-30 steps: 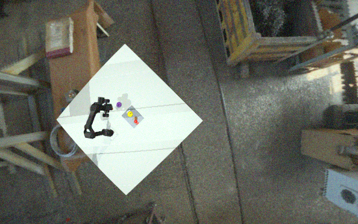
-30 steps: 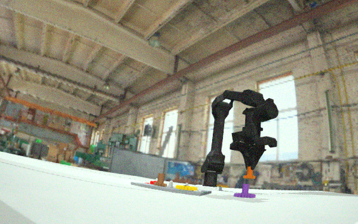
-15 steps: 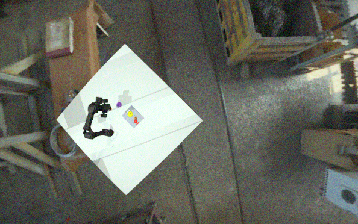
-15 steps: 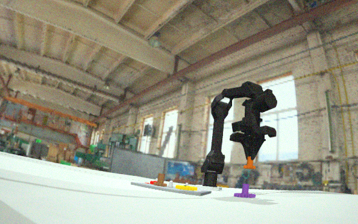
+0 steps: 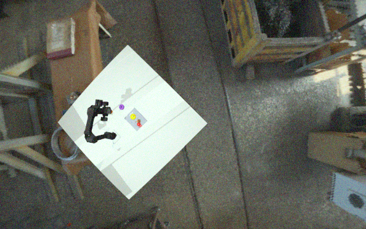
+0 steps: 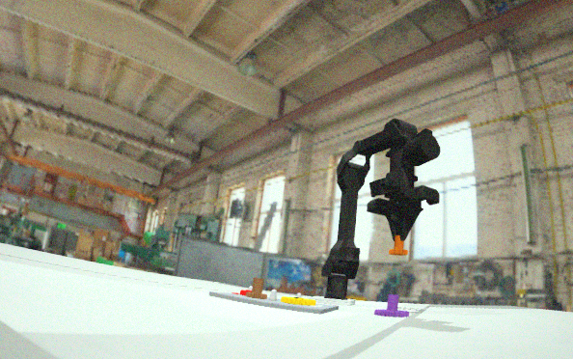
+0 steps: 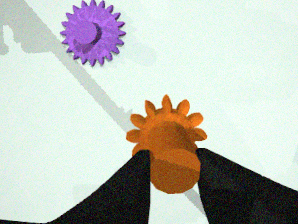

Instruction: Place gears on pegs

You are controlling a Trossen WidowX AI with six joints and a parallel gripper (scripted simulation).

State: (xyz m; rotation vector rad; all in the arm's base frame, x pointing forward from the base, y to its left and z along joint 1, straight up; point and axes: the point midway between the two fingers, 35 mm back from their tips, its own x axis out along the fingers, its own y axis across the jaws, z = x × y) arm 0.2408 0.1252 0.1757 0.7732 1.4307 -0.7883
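Right now the brown gear is 270 mm to the right of my gripper tip, 130 mm below it and 70 mm ahead of it. Also, from my gripper tip: purple gear 140 mm below, 80 mm ahead, 20 mm to the right; orange gear 10 mm below; yellow gear 190 mm to the right, 140 mm below, 70 mm ahead.
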